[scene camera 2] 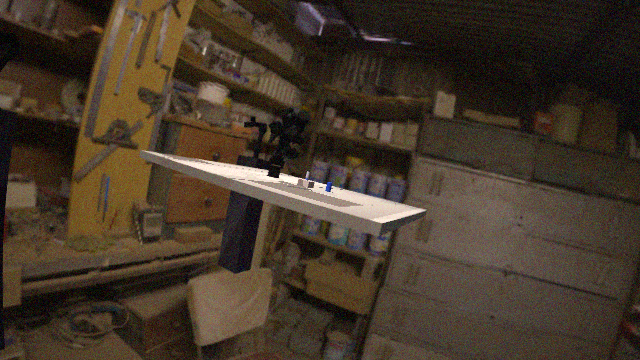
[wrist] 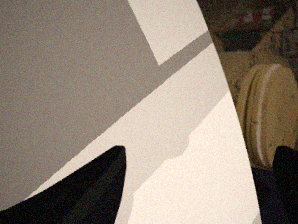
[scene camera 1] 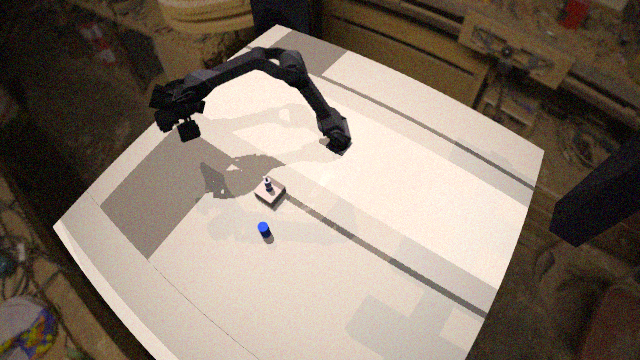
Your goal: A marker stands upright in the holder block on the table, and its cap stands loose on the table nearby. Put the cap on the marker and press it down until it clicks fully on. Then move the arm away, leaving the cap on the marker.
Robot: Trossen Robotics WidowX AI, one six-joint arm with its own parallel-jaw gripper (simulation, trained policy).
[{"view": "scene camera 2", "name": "my gripper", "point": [271,150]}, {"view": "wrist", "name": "my gripper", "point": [203,157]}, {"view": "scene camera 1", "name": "my gripper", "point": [179,113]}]
